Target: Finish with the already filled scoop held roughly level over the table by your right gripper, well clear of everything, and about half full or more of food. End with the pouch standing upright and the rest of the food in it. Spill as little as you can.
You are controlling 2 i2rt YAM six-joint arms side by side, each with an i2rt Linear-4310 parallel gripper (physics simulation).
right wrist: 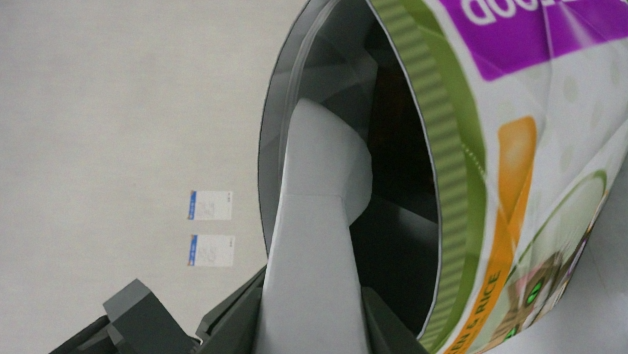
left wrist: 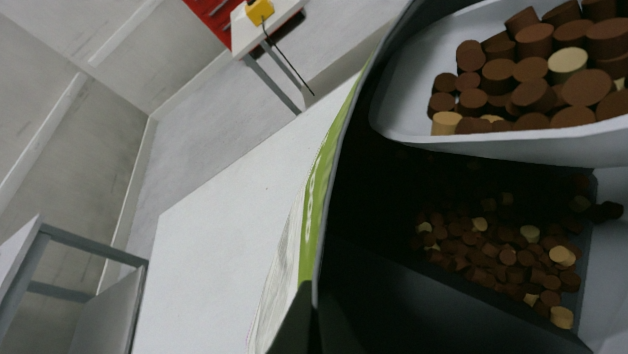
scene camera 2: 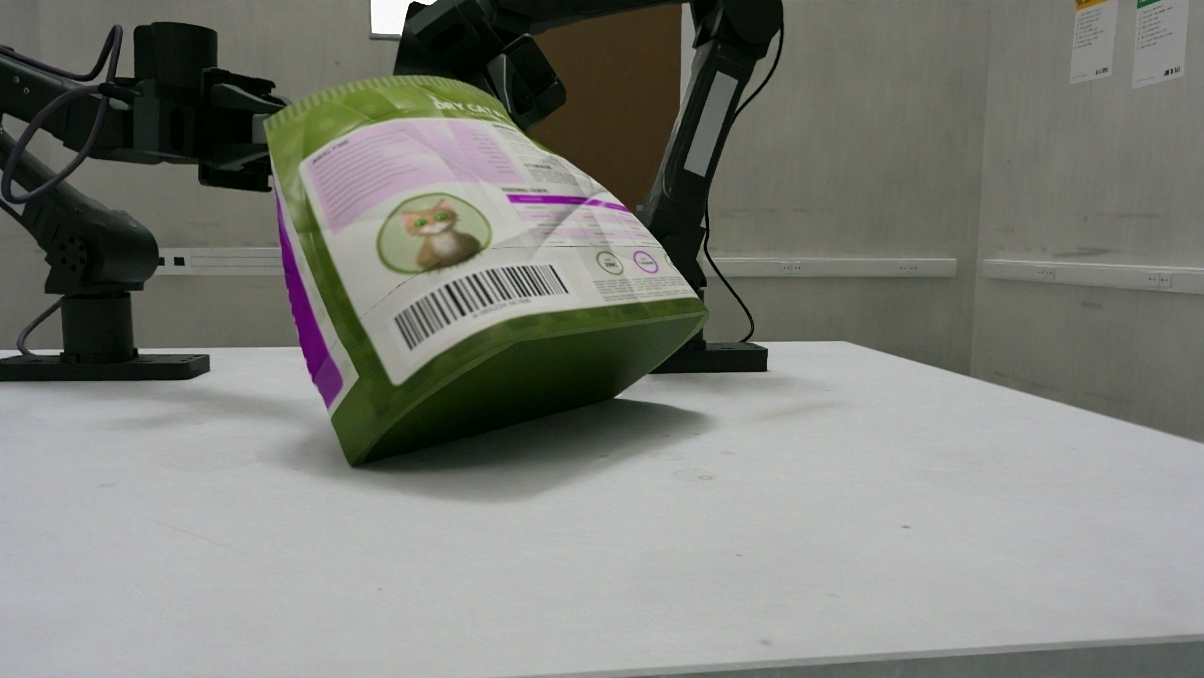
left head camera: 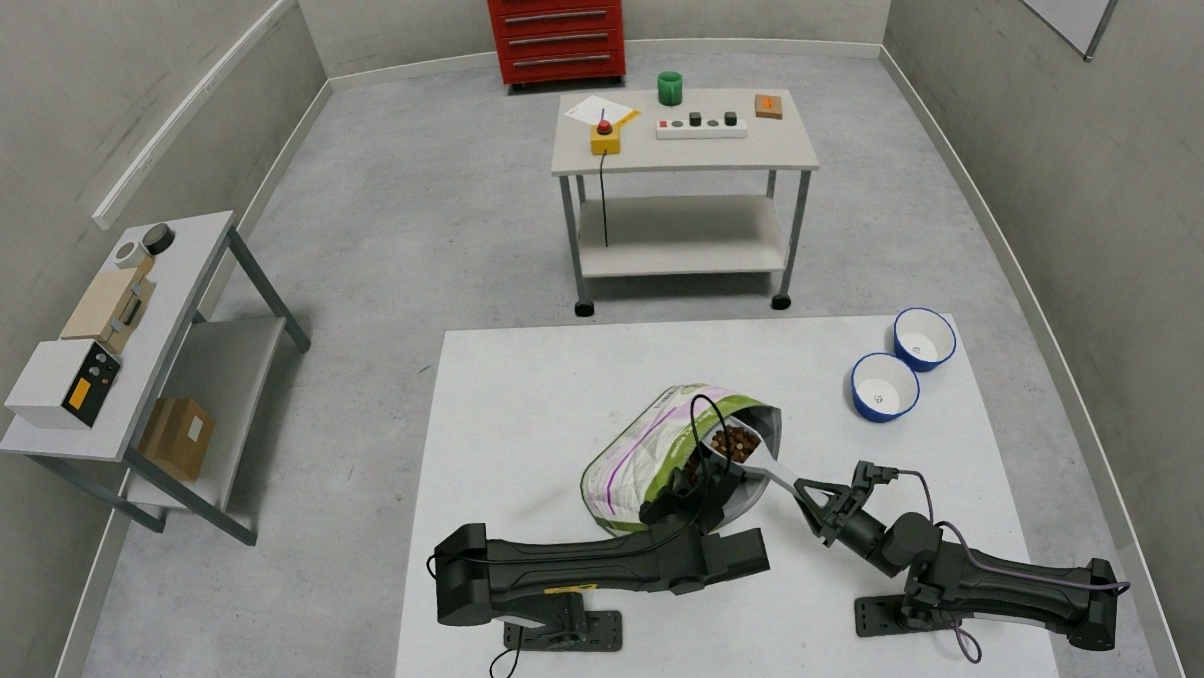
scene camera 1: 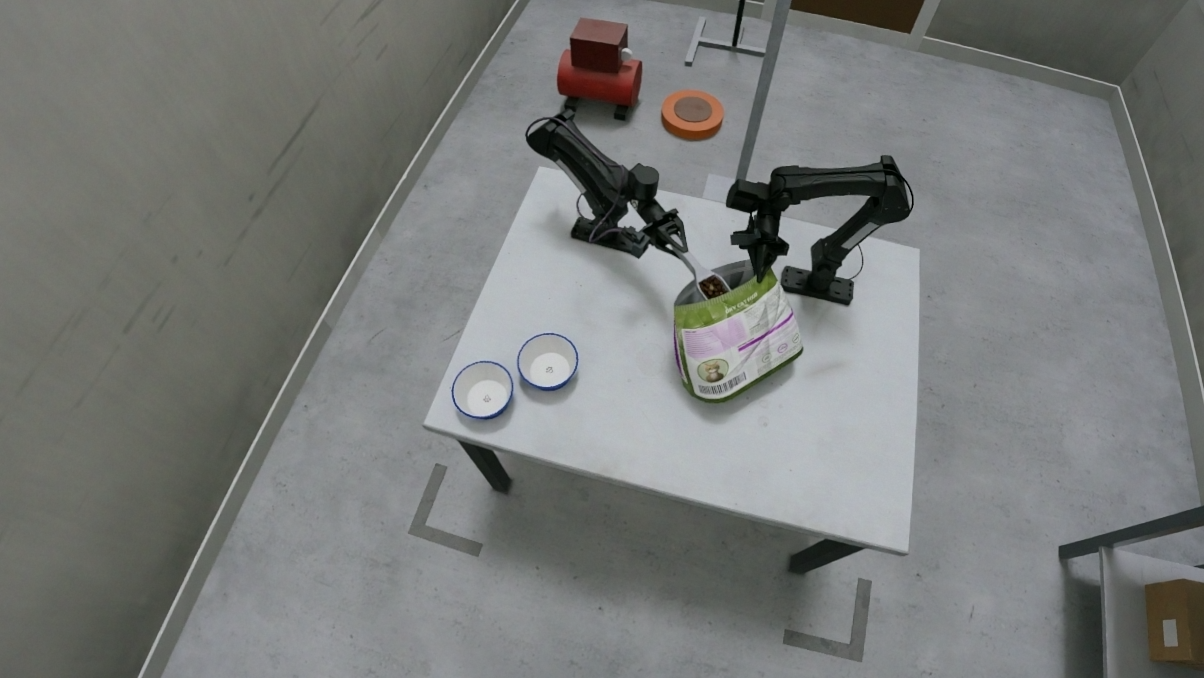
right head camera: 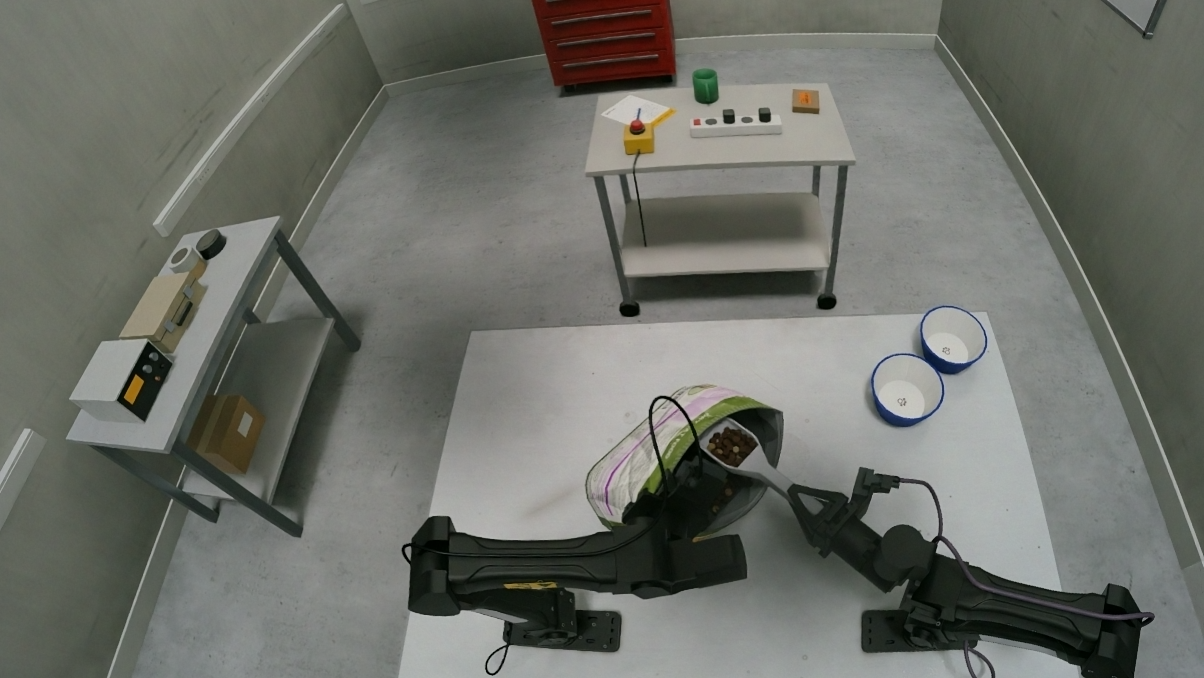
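The green and white pouch (left head camera: 631,454) (right head camera: 644,459) (scene camera 1: 733,336) (scene camera 2: 522,227) (right wrist: 545,100) is tilted, its underside raised and a bottom corner low at the table in scene camera 2. Its open mouth leans toward the arms. Loose food (left wrist: 505,255) lies deep inside. My left gripper (left wrist: 315,295) (scene camera 1: 762,271) is shut on the pouch's rim. My right gripper (right wrist: 311,304) (left head camera: 798,495) is shut on the handle of the scoop (right wrist: 315,235) (left head camera: 770,465) (right head camera: 768,473) (scene camera 1: 697,266). The scoop's bowl is within the pouch mouth, heaped with brown food (left wrist: 530,90) (left head camera: 734,442) (right head camera: 731,446), roughly level.
Two blue-rimmed white bowls (left head camera: 884,389) (left head camera: 924,338) (scene camera 1: 547,362) (scene camera 1: 482,389) stand close together at the far right of the white table (left head camera: 505,395) (scene camera 1: 606,446). My left arm (left head camera: 589,564) reaches over the table beside the pouch.
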